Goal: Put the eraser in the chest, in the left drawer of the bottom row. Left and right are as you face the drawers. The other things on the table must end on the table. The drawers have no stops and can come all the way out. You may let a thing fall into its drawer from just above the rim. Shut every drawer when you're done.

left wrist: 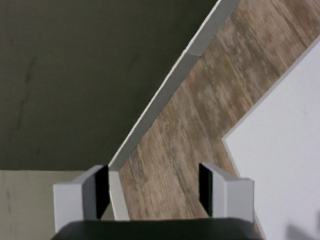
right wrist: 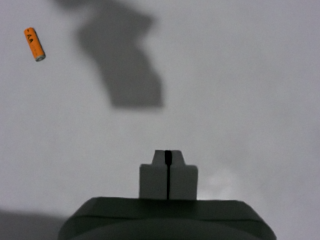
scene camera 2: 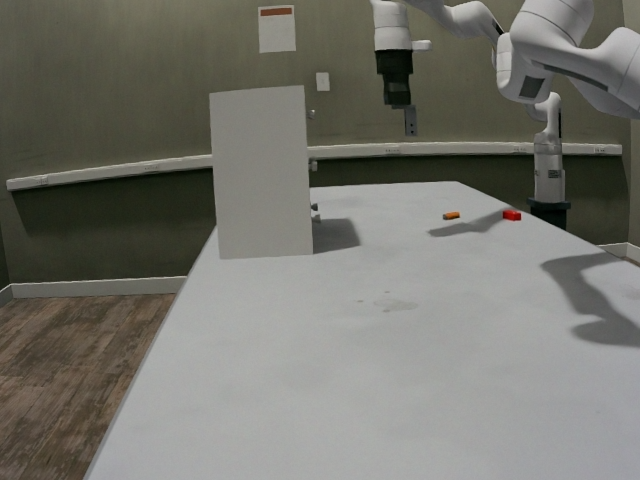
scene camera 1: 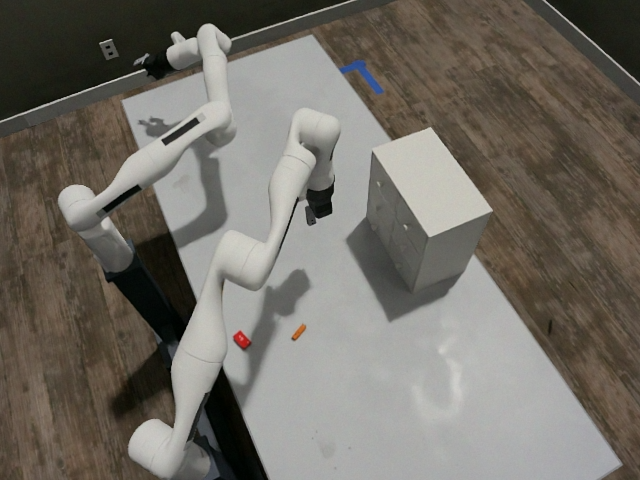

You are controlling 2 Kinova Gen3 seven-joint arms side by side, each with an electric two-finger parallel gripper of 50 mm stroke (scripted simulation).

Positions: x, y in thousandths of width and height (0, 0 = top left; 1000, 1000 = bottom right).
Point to a drawer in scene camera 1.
637, 457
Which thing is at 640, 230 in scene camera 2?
My right gripper.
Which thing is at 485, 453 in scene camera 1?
My right gripper.
